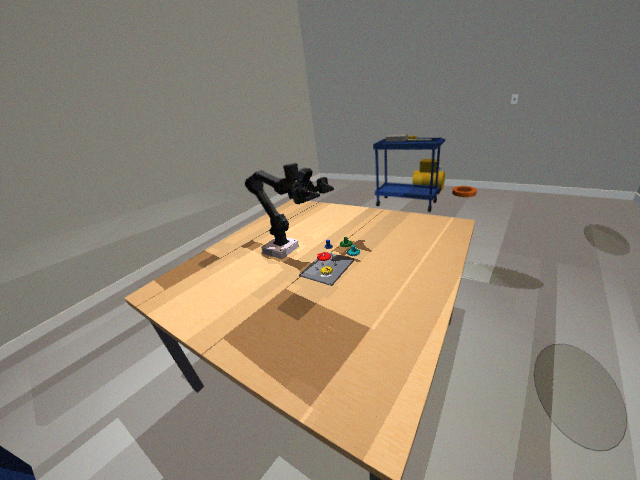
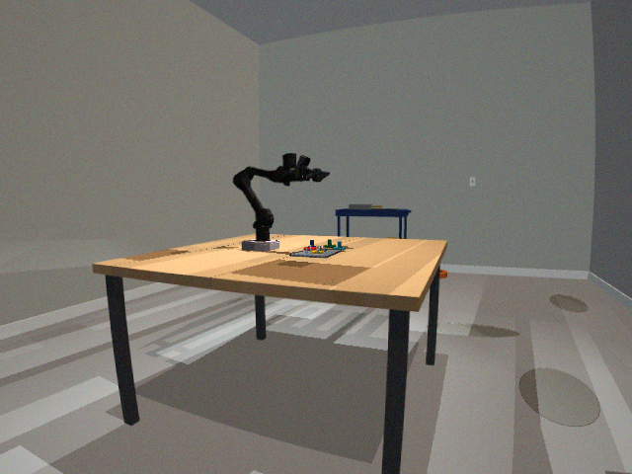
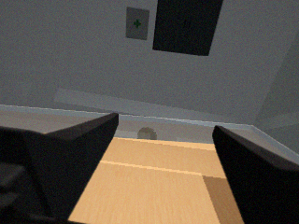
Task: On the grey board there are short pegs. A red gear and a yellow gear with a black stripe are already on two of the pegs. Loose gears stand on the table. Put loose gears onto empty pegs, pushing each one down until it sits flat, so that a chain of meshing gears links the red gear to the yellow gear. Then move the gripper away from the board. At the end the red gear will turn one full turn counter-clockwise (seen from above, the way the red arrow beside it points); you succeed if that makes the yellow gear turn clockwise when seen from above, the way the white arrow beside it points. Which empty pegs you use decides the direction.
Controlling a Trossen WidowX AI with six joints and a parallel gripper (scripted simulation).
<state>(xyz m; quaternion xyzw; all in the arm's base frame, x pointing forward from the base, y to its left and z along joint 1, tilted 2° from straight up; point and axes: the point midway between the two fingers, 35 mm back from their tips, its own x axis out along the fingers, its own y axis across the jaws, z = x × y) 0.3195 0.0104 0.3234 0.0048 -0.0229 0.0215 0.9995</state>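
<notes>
Now: the blue gear 35 cm below my gripper tip, 16 cm behind it and 12 cm to the left of it. From my gripper tip the other things lie so: yellow gear 35 cm below, 5 cm to the right, 1 cm behind; red gear 35 cm below, 10 cm behind, 3 cm to the left; teal gear 35 cm below, 15 cm to the left, 2 cm behind.
</notes>
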